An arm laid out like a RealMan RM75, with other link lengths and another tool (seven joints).
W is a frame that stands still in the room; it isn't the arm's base.
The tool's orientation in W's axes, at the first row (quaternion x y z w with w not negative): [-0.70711, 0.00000, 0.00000, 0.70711]
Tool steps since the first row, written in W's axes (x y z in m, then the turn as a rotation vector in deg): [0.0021, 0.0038, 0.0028, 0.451, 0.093, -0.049]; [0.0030, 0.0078, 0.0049, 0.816, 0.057, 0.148]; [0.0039, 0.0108, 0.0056, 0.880, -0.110, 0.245]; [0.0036, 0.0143, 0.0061, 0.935, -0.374, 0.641]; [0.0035, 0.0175, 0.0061, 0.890, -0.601, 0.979]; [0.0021, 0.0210, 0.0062, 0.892, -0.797, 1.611]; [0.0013, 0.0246, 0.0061, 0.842, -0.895, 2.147]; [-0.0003, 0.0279, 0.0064, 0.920, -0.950, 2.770]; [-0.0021, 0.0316, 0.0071, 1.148, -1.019, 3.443]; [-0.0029, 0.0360, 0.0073, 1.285, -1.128, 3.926]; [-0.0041, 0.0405, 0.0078, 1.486, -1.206, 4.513]
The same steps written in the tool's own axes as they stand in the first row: [0.0021, -0.0028, 0.0038, 0.451, 0.049, 0.093]; [0.0030, -0.0049, 0.0078, 0.816, -0.148, 0.057]; [0.0039, -0.0056, 0.0108, 0.880, -0.245, -0.110]; [0.0036, -0.0061, 0.0143, 0.935, -0.641, -0.374]; [0.0035, -0.0061, 0.0175, 0.890, -0.979, -0.601]; [0.0021, -0.0062, 0.0210, 0.892, -1.611, -0.797]; [0.0013, -0.0061, 0.0246, 0.842, -2.147, -0.895]; [-0.0003, -0.0064, 0.0279, 0.920, -2.770, -0.950]; [-0.0021, -0.0071, 0.0316, 1.148, -3.443, -1.019]; [-0.0029, -0.0073, 0.0360, 1.285, -3.926, -1.128]; [-0.0041, -0.0078, 0.0405, 1.486, -4.513, -1.206]
